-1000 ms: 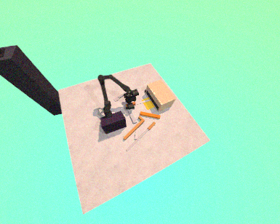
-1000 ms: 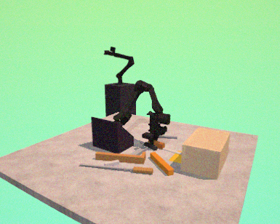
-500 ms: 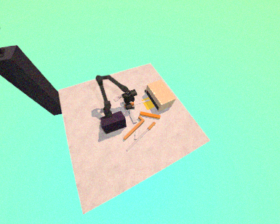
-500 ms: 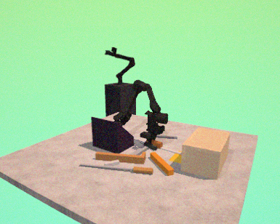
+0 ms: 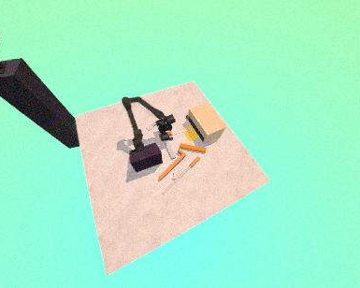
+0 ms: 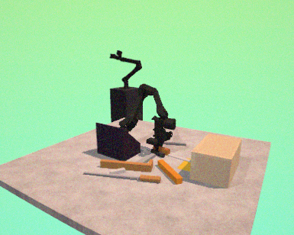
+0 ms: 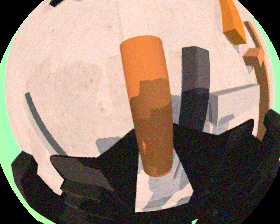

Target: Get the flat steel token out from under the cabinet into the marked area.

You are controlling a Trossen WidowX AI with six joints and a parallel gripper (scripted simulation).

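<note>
Now: the dark-handled tool 1 cm behind my gripper tip, 4 cm to the right of it and 1 cm above it. From my gripper tip the other things lie so: orange bar 22 cm ahead, 19 cm to the right, 1 cm above.
</note>
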